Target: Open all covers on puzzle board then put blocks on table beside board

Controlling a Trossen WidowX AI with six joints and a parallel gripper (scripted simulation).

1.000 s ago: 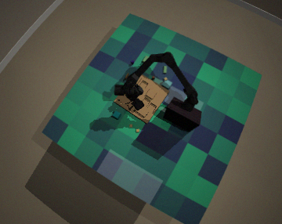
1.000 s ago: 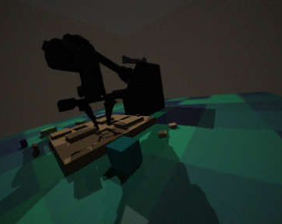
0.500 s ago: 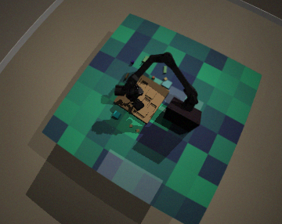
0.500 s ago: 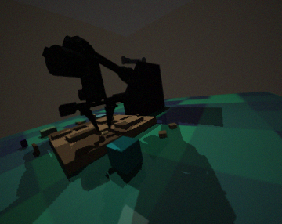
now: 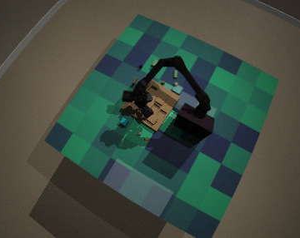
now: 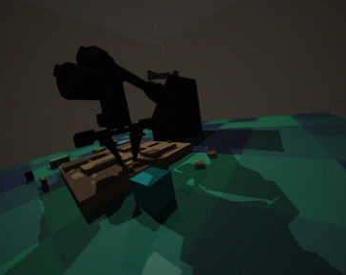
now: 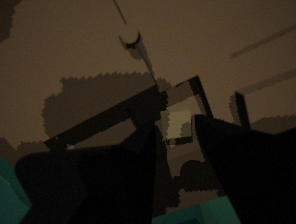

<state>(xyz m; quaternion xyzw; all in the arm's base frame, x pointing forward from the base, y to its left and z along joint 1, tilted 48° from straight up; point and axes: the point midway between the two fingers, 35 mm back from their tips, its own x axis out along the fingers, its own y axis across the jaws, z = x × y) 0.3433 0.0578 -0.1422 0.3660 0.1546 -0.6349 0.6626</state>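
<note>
My gripper tip is now 260 mm to the left of the light teal block and 110 mm past it. Round my gripper tip: cyan block 150 mm to the left, 40 mm ahead, 10 mm above; brown block 180 mm ahead, 140 mm to the right; orange block 250 mm to the right, 10 mm ahead.
</note>
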